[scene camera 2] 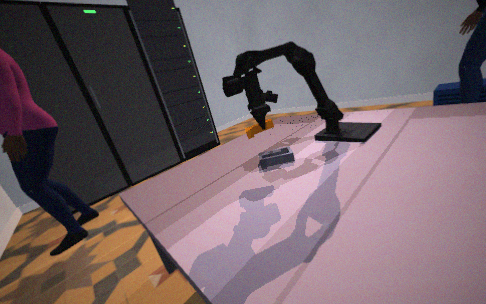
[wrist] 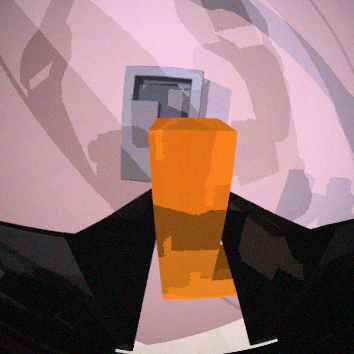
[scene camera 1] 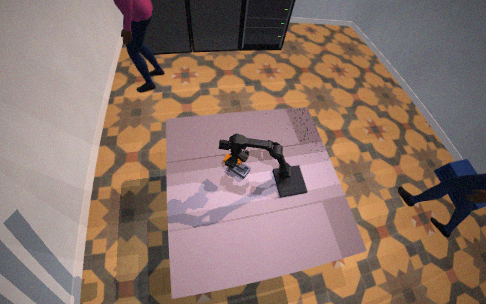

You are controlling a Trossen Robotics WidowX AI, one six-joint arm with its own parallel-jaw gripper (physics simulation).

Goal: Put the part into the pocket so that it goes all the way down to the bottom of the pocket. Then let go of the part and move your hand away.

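Places are measured from the arm's base along level axes (x down, y right, z back), in metres.
Pixels of known places: gripper, fingertip midpoint: [scene camera 2: 263,128] [wrist: 186,195] [scene camera 1: 235,160]; arm's base, link origin: [scene camera 2: 332,131] [scene camera 1: 283,174].
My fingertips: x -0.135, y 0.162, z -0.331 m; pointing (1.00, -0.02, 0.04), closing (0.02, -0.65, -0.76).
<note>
Ahead of a thing's pixels: the offset from my fingertips to its top centre. "pt": to the spot under its first point. Level surfaces: height alone.
The orange part @(dx -0.029, dy +0.002, dz -0.022 m) [scene camera 1: 227,157] [scene camera 2: 254,132] [wrist: 192,170] is a long block. My gripper [scene camera 1: 232,162] [scene camera 2: 263,127] [wrist: 186,195] is shut on it, with one black finger at each side in the wrist view. The grey block with the pocket @(dx +0.122, dy -0.003, dz +0.039 m) [scene camera 1: 240,171] [scene camera 2: 278,160] [wrist: 128,115] lies on the pink table top. In scene camera 2 the part is held above the table, apart from the block and to its upper left. In the wrist view the part covers the block's lower right; the upper end of the open pocket @(pt dx +0.153, dy -0.038, dz +0.057 m) [wrist: 167,95] shows beyond it, and the rest is hidden.
The arm's black base plate [scene camera 1: 296,186] [scene camera 2: 357,132] stands on the pink table top @(dx +0.158 m) [scene camera 1: 225,265] [scene camera 2: 400,225], right of the grey block. Arm shadows cross the table. Beyond it are dark cabinets [scene camera 1: 215,25] [scene camera 2: 90,90], two people and a blue box [scene camera 1: 456,171] [scene camera 2: 445,94].
</note>
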